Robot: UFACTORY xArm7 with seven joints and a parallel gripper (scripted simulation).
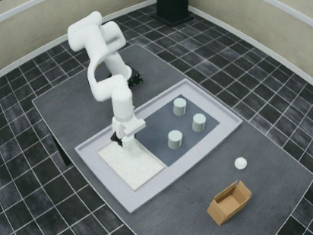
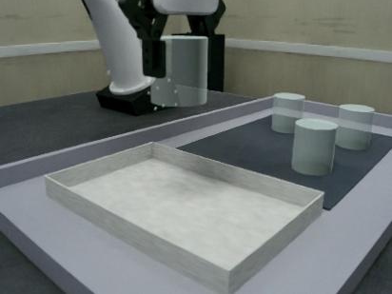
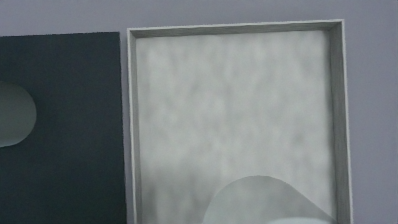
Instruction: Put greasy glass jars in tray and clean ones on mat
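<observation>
Now: hand 17 cm above the white tray. From my hand the other things lie so: dark drying mat: 1 cm behind, 32 cm to the left, 18 cm below; light grey board: 21 cm to the left, 18 cm below; small white round object: 40 cm ahead, 40 cm to the left, 17 cm below.
</observation>
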